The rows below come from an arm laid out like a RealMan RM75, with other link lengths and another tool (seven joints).
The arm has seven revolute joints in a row. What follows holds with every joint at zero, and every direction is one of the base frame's. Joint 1 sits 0.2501 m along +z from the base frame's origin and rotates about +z. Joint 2 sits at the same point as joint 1 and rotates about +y. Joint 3 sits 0.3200 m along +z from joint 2 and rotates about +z. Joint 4 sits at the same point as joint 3 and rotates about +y. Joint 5 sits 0.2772 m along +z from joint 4 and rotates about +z. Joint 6 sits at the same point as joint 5 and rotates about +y. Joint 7 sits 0.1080 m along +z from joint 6 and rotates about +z. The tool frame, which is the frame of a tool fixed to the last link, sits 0.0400 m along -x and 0.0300 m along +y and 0.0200 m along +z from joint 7; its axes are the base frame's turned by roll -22.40, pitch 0.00 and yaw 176.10 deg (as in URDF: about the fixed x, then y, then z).
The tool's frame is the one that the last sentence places.
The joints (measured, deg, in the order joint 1, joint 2, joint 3, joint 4, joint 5, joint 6, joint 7), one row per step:
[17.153, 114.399, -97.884, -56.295, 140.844, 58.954, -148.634]
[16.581, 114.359, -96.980, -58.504, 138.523, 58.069, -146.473]
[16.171, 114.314, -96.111, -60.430, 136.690, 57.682, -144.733]
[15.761, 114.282, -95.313, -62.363, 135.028, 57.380, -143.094]
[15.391, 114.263, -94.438, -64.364, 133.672, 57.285, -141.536]
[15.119, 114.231, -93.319, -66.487, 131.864, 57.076, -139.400]
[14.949, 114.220, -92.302, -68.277, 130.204, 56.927, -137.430]
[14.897, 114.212, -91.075, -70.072, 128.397, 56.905, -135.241]
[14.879, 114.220, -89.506, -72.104, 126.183, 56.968, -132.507]
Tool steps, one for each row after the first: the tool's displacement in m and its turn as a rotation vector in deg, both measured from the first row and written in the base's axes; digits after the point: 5 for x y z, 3 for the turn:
[-0.00430, 0.00061, 0.00539, -0.062, -0.590, -0.016]
[-0.00876, 0.00093, 0.01119, 0.037, -0.906, 0.321]
[-0.01349, 0.00086, 0.01705, 0.191, -1.141, 0.730]
[-0.01905, 0.00067, 0.02412, 0.496, -1.073, 1.315]
[-0.02499, 0.00132, 0.03230, 0.695, -1.160, 1.704]
[-0.03014, 0.00197, 0.03943, 0.823, -1.289, 1.991]
[-0.03562, 0.00302, 0.04757, 0.957, -1.421, 2.297]
[-0.04162, 0.00429, 0.05755, 1.086, -1.602, 2.516]

